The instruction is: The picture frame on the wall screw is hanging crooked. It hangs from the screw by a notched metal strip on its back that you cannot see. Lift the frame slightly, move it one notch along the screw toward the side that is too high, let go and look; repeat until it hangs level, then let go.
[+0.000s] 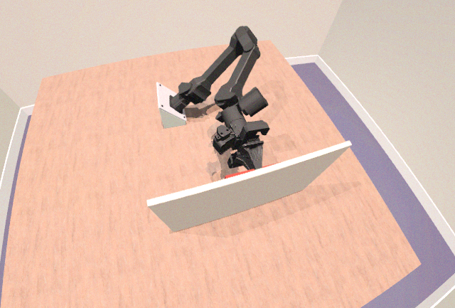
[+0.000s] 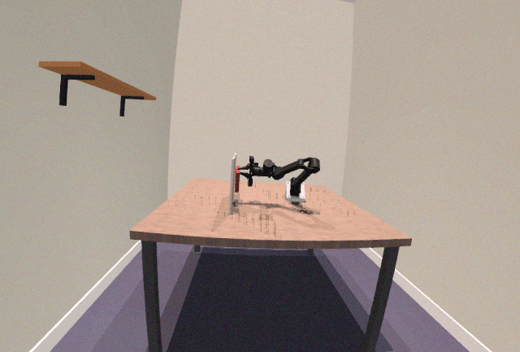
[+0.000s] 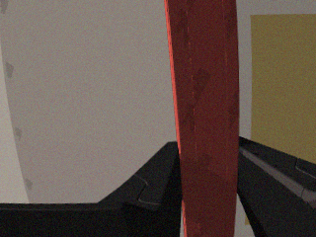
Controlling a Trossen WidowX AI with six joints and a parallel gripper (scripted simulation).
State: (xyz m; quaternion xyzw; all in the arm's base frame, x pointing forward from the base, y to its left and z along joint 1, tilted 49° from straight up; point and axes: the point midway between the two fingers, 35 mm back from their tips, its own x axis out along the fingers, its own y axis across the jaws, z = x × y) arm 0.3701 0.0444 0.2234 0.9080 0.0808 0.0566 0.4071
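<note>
Right now the picture frame is 5 cm below my gripper tip and 1 cm to the right of it. The rest, counted from my gripper tip: wall panel 6 cm below, 2 cm ahead, 1 cm to the right.
</note>
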